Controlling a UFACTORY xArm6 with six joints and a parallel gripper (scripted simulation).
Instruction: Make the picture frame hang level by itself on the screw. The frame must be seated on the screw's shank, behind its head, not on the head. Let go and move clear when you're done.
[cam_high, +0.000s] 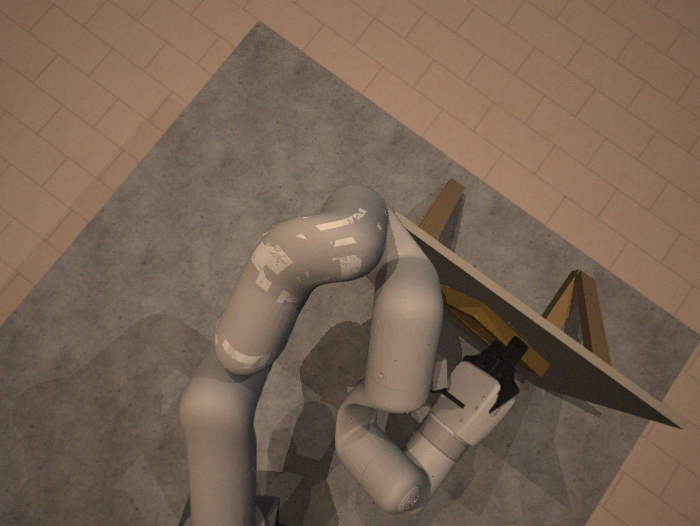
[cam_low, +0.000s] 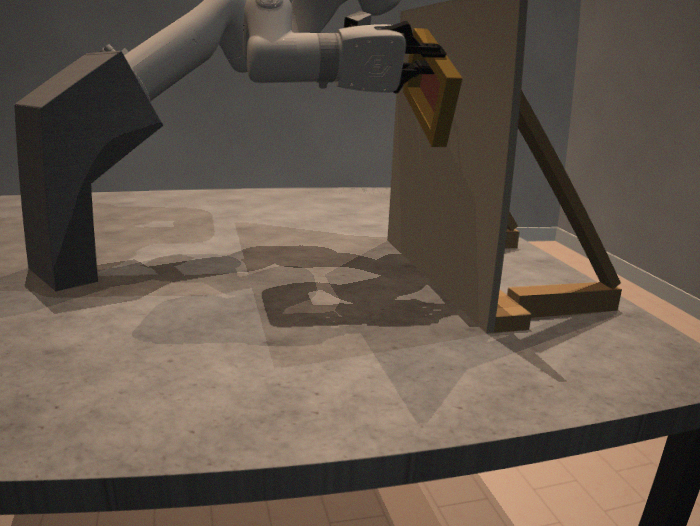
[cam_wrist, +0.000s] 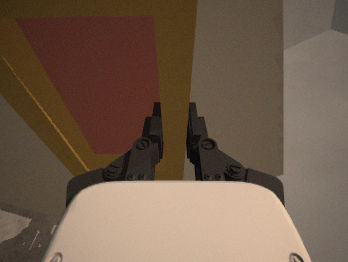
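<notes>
My gripper is now 40 mm to the right of the picture frame, 40 mm above it and 10 mm short of it. Also, from my hand: wall panel 140 mm below, 40 mm to the left, 30 mm ahead.
</notes>
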